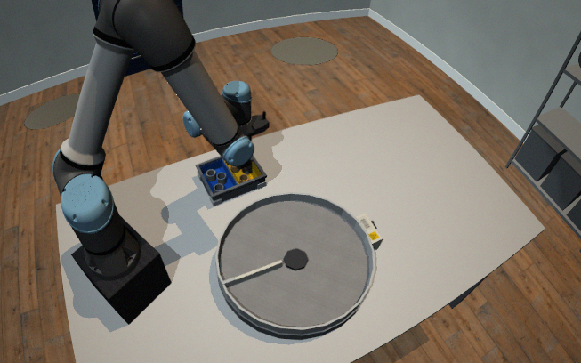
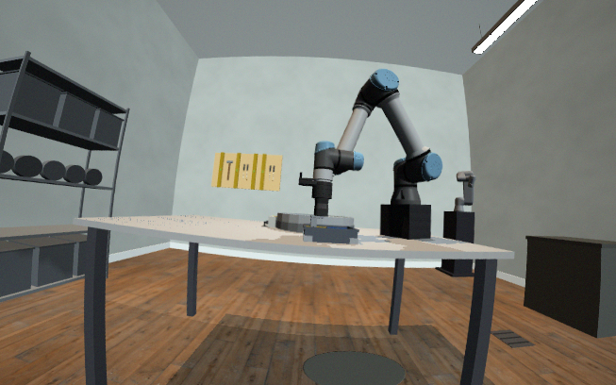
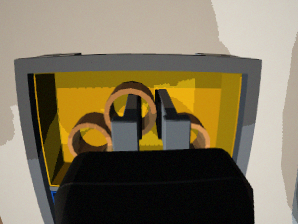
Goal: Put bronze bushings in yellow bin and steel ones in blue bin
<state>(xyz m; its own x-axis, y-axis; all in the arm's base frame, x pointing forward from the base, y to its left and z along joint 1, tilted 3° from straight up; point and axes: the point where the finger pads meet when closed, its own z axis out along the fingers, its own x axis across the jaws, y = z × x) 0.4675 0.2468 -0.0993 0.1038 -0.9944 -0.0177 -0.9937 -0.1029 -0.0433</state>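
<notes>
Right now my hand is 6 cm past the bin and 1 cm above it. Round my hand: round grey turntable: 37 cm to the right, 1 cm behind, 1 cm above.
</notes>
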